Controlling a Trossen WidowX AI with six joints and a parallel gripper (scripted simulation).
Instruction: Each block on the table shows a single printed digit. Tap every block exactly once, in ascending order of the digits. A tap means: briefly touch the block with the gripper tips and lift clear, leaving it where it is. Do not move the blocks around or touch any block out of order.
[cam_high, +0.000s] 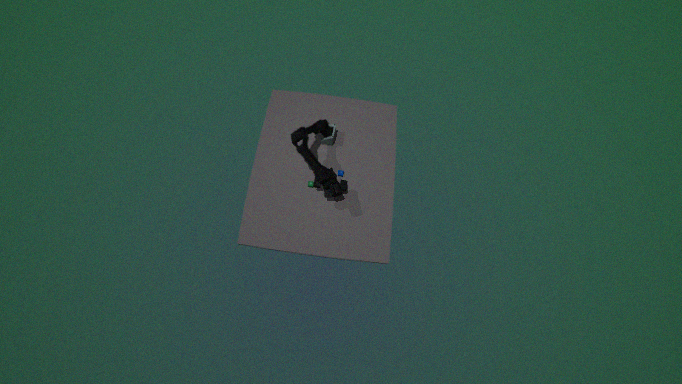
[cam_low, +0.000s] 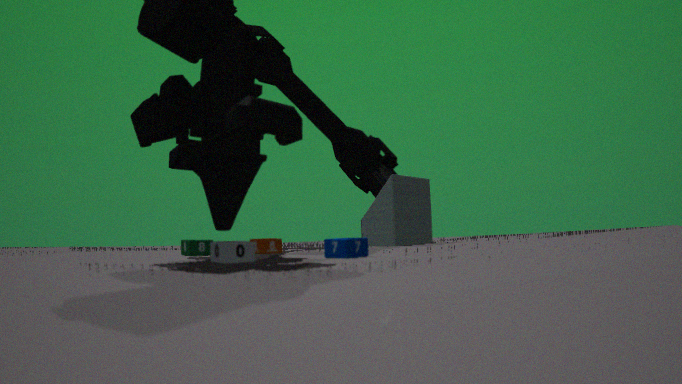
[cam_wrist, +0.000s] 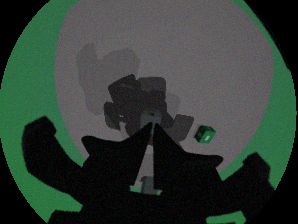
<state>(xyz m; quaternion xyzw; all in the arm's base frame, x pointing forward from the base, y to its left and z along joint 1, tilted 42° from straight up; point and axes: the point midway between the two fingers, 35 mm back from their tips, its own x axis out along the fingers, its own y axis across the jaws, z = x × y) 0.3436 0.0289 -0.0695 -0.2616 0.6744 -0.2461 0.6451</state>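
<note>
Now: the white block 10 mm behind my gripper tip and 20 mm below it. Round my gripper tip: orange block (110 mm behind, 100 mm to the right, 20 mm below); blue block (120 mm behind, 50 mm to the left, 20 mm below); green block (10 mm behind, 120 mm to the right, 20 mm below).
</note>
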